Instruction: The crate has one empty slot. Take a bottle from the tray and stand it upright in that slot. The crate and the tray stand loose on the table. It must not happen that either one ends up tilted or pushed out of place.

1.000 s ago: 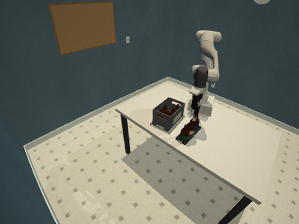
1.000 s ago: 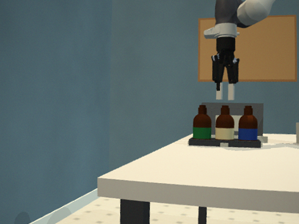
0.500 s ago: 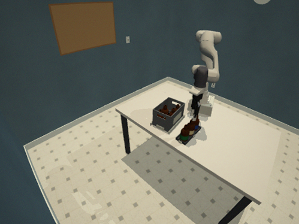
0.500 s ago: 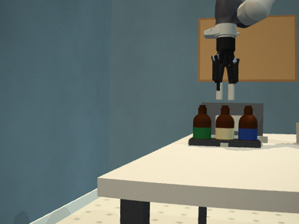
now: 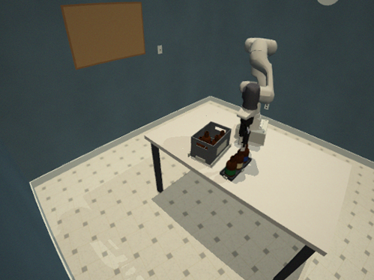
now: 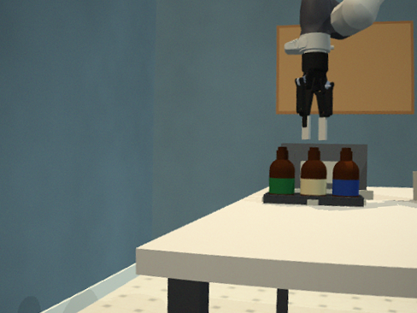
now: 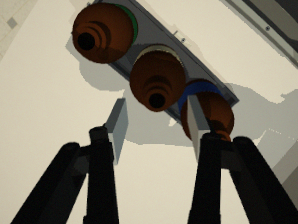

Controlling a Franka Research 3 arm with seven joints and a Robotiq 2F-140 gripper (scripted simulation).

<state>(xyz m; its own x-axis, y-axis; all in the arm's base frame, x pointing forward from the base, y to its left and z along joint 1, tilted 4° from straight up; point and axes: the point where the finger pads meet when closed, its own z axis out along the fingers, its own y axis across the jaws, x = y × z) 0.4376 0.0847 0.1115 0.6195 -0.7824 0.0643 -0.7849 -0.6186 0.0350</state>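
Now: the green-labelled bottle 90 mm ahead of my hand, 10 mm to the right of it and 130 mm below it. From my hand the other things lie so: grey crate 50 mm behind, 250 mm to the right, 130 mm below; dark tray 200 mm below; blue-labelled bottle 90 mm behind, 10 mm to the left, 130 mm below.
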